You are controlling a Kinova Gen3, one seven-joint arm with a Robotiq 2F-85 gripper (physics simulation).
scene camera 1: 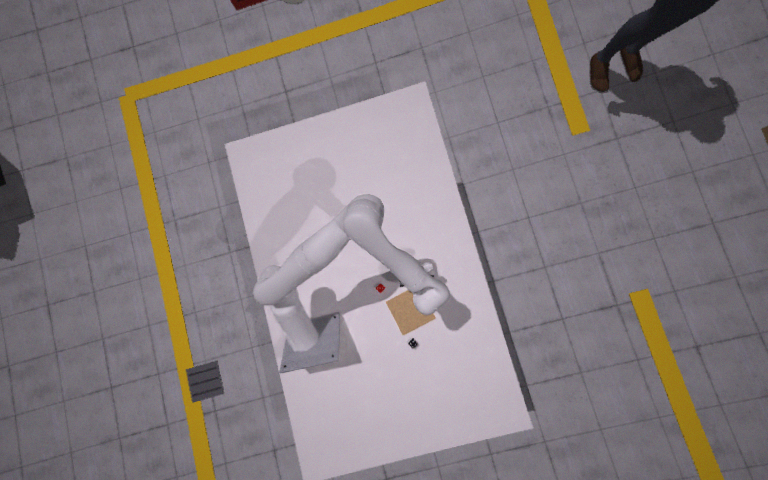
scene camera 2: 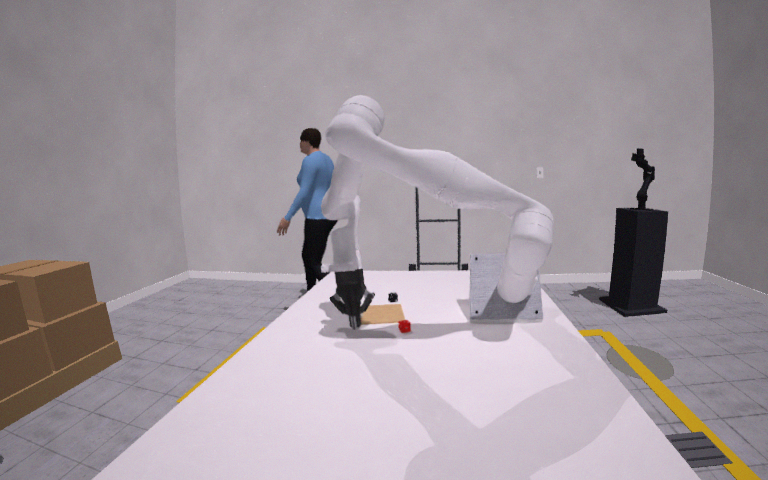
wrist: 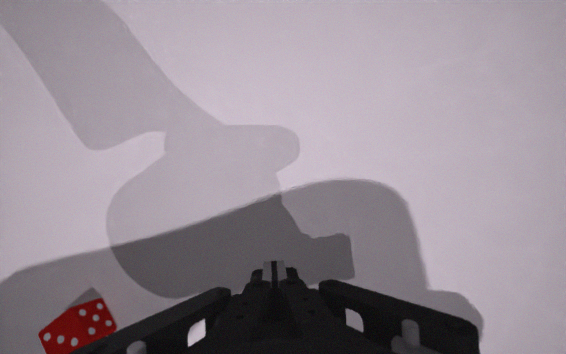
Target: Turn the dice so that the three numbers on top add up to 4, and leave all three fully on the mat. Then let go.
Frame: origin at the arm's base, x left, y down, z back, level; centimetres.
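Seen in the pictures: gripper, fingertip midpoint: [scene camera 2: 356, 329] [wrist: 274, 275]; arm's base, origin of the base link: [scene camera 1: 305, 339] [scene camera 2: 513, 287].
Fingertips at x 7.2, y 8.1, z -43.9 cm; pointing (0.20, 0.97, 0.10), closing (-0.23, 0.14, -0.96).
Note:
Pixels of each thing's top centre, then the offset from my fingertips to it. Level surfaces: height alone.
- red die, middle of its top: [wrist: 60, 339] [scene camera 2: 404, 321] [scene camera 1: 380, 288] dx +0.4, dy -2.2, dz +13.0 cm
- tan mat, middle of its top: [scene camera 2: 379, 313] [scene camera 1: 410, 310] dx -11.3, dy +0.0, dz +5.4 cm
- black die, middle of its top: [scene camera 2: 392, 293] [scene camera 1: 413, 344] dx -22.9, dy -2.2, dz +8.9 cm
- white table, its level: dy +0.4 cm
A red die [scene camera 1: 380, 288] [scene camera 2: 404, 326] [wrist: 77, 326] rests on the white table, off the tan mat [scene camera 1: 403, 321] [scene camera 2: 387, 314]. In the wrist view it is at the lower left, partly cut off, with a five-pip and a three-pip face showing; I cannot tell which is its top. A black die [scene camera 1: 412, 343] [scene camera 2: 393, 297] with white pips stands off the mat on its other side; its top number is too small to read. A third die does not show. My gripper [scene camera 2: 354, 326] [wrist: 274, 275] is shut and empty, pointing down low over the table beside the mat. The arm covers part of the mat in scene camera 1.
The arm's grey base plate [scene camera 1: 329, 345] [scene camera 2: 484, 285] is bolted to the white table [scene camera 1: 396, 407] [scene camera 2: 283, 407]. Brown boxes [scene camera 2: 62, 288] stand on the floor at the left in scene camera 2. A person [scene camera 1: 616, 59] [scene camera 2: 314, 186] stands beyond the table. Arm shadows cross the table.

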